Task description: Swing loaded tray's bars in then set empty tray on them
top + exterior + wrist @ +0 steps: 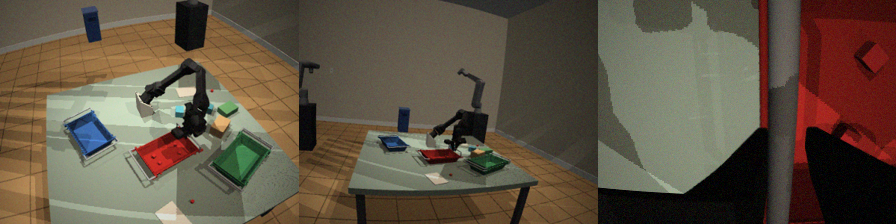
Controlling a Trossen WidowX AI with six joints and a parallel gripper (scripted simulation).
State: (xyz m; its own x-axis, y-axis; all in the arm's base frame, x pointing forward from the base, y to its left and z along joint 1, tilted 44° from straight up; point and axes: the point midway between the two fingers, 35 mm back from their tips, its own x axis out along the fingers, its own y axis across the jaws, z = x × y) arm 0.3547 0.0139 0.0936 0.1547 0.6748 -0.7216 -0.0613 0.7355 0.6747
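Right now the blue tray is 46 cm to the right of my gripper tip, 32 cm behind it and 3 cm below it. Also, from my gripper tip: green block 40 cm to the left, 9 cm behind, 5 cm below; then orange block 24 cm to the left, 4 cm below.
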